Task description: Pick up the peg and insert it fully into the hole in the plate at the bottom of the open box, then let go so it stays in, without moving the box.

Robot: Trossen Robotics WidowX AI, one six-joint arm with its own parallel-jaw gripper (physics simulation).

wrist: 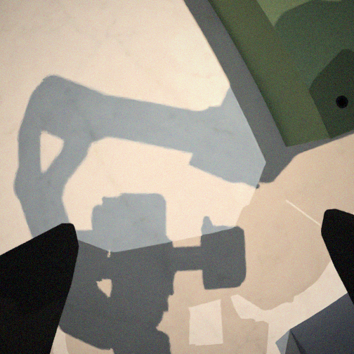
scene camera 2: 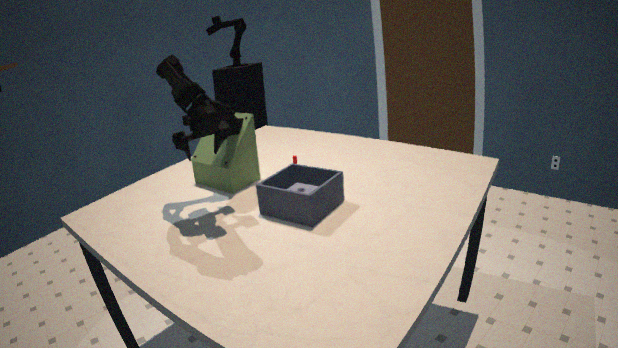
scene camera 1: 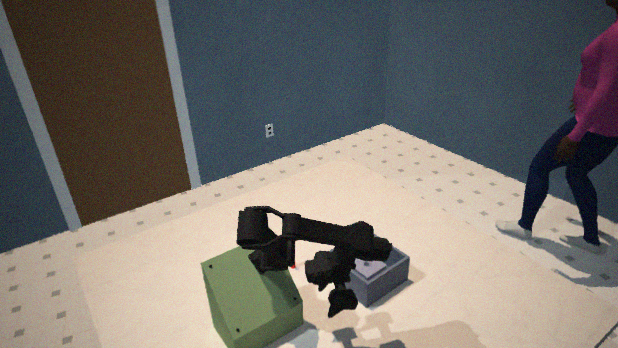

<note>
I see my gripper [scene camera 1: 324, 303] and a grey box [scene camera 1: 367, 292].
My gripper shows as well in the wrist view [wrist: 203, 231] and in scene camera 2 [scene camera 2: 202, 156].
</note>
